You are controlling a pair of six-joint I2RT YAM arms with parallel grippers.
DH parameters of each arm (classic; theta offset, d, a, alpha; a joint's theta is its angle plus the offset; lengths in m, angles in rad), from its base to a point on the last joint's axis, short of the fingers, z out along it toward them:
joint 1: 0 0.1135 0.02 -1.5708
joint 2: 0 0 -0.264 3.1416
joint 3: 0.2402 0 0.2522 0
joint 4: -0.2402 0 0.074 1.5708
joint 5: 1.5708 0 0 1.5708
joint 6: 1.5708 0.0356 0 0
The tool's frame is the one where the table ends.
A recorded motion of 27 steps. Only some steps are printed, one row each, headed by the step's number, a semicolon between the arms.
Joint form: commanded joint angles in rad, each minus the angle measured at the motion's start. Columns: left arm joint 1, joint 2, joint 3, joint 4, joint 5, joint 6; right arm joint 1, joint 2, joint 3, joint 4, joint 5, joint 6.
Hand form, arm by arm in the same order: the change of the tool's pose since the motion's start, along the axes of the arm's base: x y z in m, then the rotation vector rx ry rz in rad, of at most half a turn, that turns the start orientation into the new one. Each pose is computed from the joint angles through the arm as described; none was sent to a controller.
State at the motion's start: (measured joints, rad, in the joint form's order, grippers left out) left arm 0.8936 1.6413 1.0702 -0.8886 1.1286 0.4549; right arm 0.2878 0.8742 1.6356 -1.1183 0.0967 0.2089
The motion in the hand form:
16: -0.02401 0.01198 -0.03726 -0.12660 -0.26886 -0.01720; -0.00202 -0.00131 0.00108 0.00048 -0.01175 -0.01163
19: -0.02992 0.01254 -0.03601 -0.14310 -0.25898 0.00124; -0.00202 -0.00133 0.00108 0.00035 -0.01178 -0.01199
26: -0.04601 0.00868 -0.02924 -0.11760 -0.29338 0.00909; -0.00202 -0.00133 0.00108 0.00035 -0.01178 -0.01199
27: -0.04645 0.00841 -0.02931 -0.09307 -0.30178 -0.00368; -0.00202 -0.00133 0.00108 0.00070 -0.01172 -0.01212
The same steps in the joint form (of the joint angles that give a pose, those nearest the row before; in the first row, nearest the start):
16: 0.1041 0.1846 -0.0031 -0.2632 0.2861 0.5234; -0.0049 -0.0061 0.0008 0.0046 0.0073 -0.0004
19: 0.1232 0.1846 -0.0030 -0.3082 0.2853 0.5470; -0.0050 -0.0061 0.0008 0.0045 0.0076 -0.0004
26: 0.1675 0.1846 -0.0031 -0.4932 0.2861 0.7725; -0.0050 -0.0061 0.0008 0.0045 0.0076 -0.0004
27: 0.1682 0.1846 -0.0031 -0.4978 0.2770 0.8045; -0.0050 -0.0061 0.0008 0.0046 0.0076 0.0000

